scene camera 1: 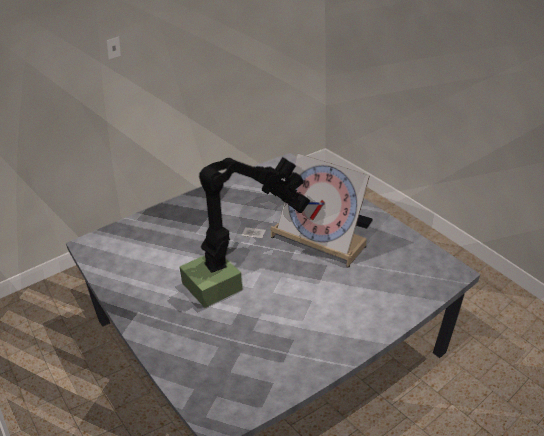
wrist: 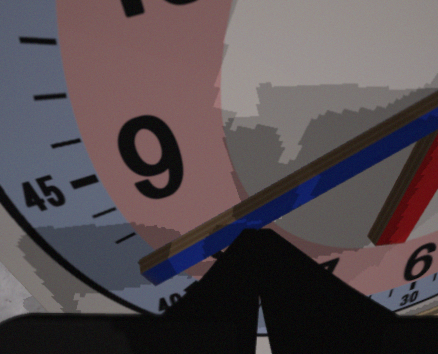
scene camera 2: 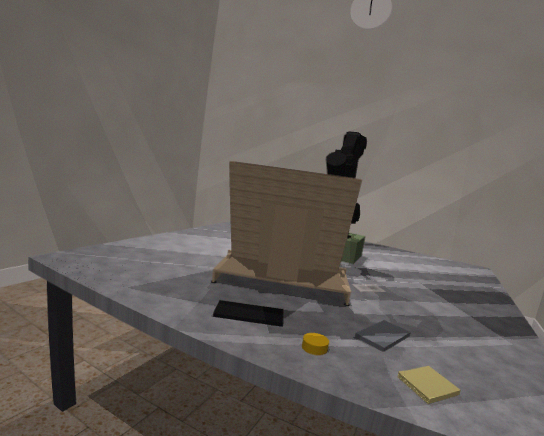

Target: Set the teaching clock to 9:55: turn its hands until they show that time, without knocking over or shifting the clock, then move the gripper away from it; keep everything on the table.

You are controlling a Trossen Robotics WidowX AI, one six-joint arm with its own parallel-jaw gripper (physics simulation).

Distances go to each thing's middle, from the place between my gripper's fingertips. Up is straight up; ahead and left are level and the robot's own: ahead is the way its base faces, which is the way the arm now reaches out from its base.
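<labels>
My hand is 4 cm short of the short red hand (wrist: 403, 207) and 6 cm to the left of it, and it's 1 cm above it. Counting from my hand, there's a teaching clock (scene camera 2: 249, 183) 7 cm ahead, 6 cm to the right and 2 cm above. The grey tile (scene camera 2: 383, 335) is 15 cm ahead of my hand, 26 cm to the left of it and 16 cm below it, and the black slab (scene camera 2: 225, 309) is 27 cm ahead of my hand, 1 cm to the right of it and 16 cm below it.
</labels>
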